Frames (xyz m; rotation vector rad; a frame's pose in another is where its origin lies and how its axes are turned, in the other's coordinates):
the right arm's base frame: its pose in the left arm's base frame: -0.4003 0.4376 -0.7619 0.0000 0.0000 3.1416
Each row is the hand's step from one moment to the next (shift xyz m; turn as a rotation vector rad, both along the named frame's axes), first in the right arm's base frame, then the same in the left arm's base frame.
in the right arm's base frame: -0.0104 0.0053 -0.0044 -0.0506 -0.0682 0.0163
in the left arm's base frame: 0.0104 -0.0053 -0.0044 0.0506 0.0682 0.0163
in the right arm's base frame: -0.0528 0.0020 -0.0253 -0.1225 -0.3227 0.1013
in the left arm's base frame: 0.0528 -0.0020 -0.0253 0.1225 0.3227 0.1013
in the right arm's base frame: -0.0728 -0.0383 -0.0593 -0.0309 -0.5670 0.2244
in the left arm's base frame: 0.0728 0.0383 -0.0593 0.0309 0.5670 0.2244
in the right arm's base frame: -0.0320 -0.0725 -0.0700 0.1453 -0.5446 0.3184
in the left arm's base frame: 0.0320 0.0725 -0.0700 -0.1453 0.5446 0.3184
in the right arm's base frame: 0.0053 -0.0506 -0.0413 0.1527 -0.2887 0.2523
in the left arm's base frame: -0.0053 0.0506 -0.0413 -0.1527 0.2887 0.2523
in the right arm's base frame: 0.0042 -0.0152 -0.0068 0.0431 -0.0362 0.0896
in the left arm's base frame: -0.0042 0.0152 -0.0068 -0.0431 0.0362 0.0896
